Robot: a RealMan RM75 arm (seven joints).
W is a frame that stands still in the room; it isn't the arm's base.
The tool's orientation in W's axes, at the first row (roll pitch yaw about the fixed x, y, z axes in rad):
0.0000 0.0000 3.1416
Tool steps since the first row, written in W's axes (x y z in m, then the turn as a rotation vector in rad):
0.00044 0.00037 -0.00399 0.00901 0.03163 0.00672
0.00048 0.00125 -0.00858 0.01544 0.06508 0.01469
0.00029 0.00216 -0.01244 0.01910 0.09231 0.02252
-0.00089 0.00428 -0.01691 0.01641 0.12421 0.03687
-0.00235 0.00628 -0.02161 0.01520 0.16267 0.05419
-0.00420 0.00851 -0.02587 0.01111 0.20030 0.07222
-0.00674 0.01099 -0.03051 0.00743 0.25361 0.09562
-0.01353 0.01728 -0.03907 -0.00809 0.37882 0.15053
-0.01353 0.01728 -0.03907 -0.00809 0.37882 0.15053
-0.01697 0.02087 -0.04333 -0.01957 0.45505 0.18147
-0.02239 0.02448 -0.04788 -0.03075 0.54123 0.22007
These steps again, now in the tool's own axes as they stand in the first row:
-0.00044 -0.00037 -0.00399 -0.00901 -0.03163 0.00672
-0.00048 -0.00125 -0.00858 -0.01544 -0.06508 0.01469
-0.00029 -0.00216 -0.01244 -0.01910 -0.09231 0.02252
0.00089 -0.00428 -0.01691 -0.01641 -0.12421 0.03687
0.00235 -0.00628 -0.02161 -0.01520 -0.16267 0.05419
0.00420 -0.00851 -0.02587 -0.01111 -0.20030 0.07222
0.00674 -0.01099 -0.03051 -0.00743 -0.25361 0.09562
0.01353 -0.01728 -0.03907 0.00809 -0.37882 0.15053
0.01353 -0.01728 -0.03907 0.00809 -0.37882 0.15053
0.01697 -0.02087 -0.04333 0.01957 -0.45505 0.18147
0.02239 -0.02448 -0.04788 0.03075 -0.54123 0.22007

